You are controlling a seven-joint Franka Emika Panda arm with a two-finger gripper.
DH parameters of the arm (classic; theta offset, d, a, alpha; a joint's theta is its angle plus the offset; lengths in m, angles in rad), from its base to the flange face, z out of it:
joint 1: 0 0.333 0 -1.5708
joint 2: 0 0 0 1.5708
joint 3: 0 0.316 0.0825 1.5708
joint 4: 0 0 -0.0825 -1.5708
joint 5: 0 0.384 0 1.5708
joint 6: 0 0 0.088 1.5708
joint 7: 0 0.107 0 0
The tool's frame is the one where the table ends.
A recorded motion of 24 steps. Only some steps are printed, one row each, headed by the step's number.
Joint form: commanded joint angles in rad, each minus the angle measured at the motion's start. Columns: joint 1, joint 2, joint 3, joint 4, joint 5, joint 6, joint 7.
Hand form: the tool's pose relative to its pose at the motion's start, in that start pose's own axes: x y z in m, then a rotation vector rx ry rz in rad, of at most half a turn. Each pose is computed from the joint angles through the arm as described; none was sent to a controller.
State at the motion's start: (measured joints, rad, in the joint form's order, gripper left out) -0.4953 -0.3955 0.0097 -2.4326 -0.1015 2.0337 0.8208
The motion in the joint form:
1: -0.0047 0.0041 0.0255 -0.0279 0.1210 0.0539 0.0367
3: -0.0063 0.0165 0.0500 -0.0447 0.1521 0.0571 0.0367
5: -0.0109 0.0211 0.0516 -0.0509 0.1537 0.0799 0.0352
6: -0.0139 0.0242 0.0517 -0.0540 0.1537 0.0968 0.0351
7: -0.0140 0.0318 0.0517 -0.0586 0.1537 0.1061 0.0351
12: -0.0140 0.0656 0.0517 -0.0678 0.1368 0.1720 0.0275
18: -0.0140 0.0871 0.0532 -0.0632 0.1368 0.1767 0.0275
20: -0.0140 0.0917 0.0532 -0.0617 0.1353 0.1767 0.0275
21: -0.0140 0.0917 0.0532 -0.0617 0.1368 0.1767 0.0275
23: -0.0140 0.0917 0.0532 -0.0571 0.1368 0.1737 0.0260
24: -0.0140 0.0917 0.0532 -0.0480 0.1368 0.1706 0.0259
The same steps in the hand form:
1: -0.0115 -0.0119 0.0088 0.0820 -0.0579 0.0735
3: -0.0219 -0.0189 0.0206 0.0750 -0.0889 0.0669
5: -0.0201 -0.0192 0.0236 0.0842 -0.0813 0.0704
6: -0.0182 -0.0194 0.0249 0.0919 -0.0741 0.0740
7: -0.0180 -0.0200 0.0294 0.0899 -0.0762 0.0743
12: -0.0130 -0.0253 0.0421 0.0982 -0.0502 0.0595
18: -0.0117 -0.0285 0.0488 0.0897 -0.0589 0.0576
20: -0.0112 -0.0290 0.0501 0.0868 -0.0602 0.0565
21: -0.0113 -0.0291 0.0501 0.0876 -0.0611 0.0574
23: -0.0106 -0.0296 0.0483 0.0888 -0.0600 0.0558
24: -0.0090 -0.0309 0.0444 0.0934 -0.0561 0.0558

